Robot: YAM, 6 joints.
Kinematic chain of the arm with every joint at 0, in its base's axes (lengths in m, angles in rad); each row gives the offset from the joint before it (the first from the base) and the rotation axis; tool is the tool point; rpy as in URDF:
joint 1: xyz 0 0 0.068 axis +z
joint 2: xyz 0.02 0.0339 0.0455 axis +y
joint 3: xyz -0.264 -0.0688 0 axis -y
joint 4: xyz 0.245 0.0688 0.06 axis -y
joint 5: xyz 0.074 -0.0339 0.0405 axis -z
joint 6: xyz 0.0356 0 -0.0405 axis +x
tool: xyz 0 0 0 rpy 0 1.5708 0
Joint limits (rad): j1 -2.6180..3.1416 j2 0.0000..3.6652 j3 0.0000..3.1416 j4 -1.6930..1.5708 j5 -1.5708..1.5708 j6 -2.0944..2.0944
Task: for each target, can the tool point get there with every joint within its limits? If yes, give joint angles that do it. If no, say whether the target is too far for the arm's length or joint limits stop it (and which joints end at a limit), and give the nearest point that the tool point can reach.
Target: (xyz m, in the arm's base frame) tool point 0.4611 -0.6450 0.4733
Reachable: no: too far | nearest point 0.3416 -0.4778 0.3776 | short by 0.227 m
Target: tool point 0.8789 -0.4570 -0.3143
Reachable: no: too far | nearest point 0.5258 -0.2734 -0.1389 | short by 0.435 m
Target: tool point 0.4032 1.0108 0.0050
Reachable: no: too far | nearest point 0.2381 0.5969 0.0503 | short by 0.448 m
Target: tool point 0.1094 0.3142 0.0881
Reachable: yes | joints 1.3231 1.9643 0.9216 -0.1501 0.9557 -0.8688
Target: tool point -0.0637 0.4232 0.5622
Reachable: yes | joints 1.7637 2.1190 2.4506 0.6519 0.5489 0.7245
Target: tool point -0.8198 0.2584 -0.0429
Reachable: no: too far | nearest point -0.6059 0.1910 -0.0011 | short by 0.228 m
